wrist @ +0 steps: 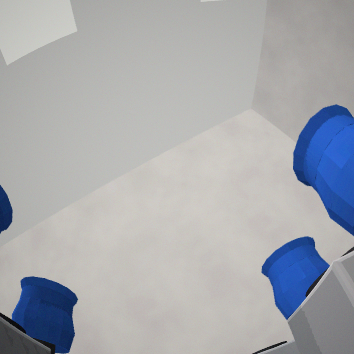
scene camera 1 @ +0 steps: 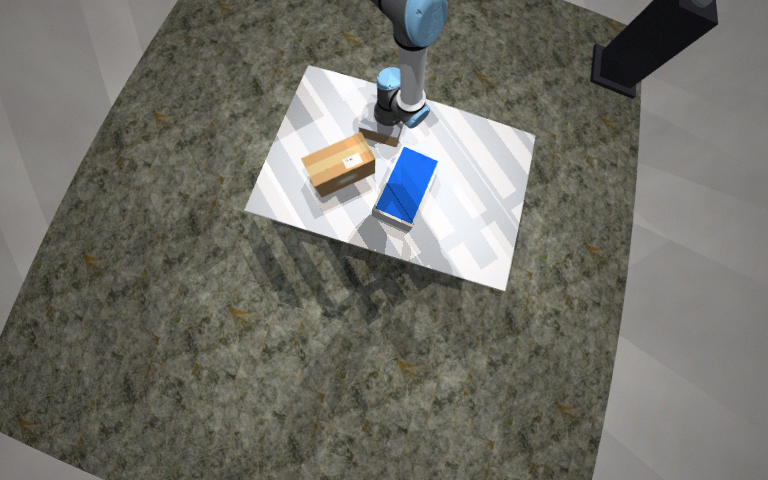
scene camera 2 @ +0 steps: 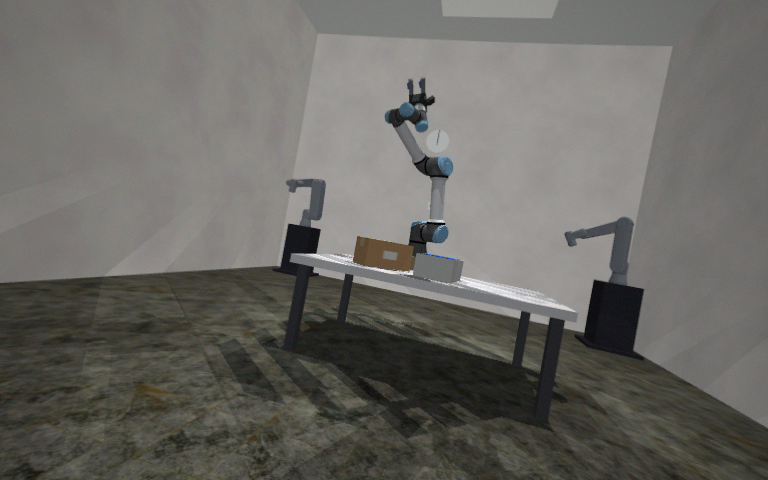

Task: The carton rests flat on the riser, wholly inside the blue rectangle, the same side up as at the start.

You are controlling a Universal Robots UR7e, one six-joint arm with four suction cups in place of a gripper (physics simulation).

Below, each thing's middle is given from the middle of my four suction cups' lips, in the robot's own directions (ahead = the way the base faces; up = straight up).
I see the brown carton (scene camera 1: 332,168) 990 mm below my suction cup and 120 mm ahead of it. The rest, counted from my suction cup: grey riser (scene camera 2: 439,268) 1000 mm below, 340 mm to the left, 120 mm ahead.
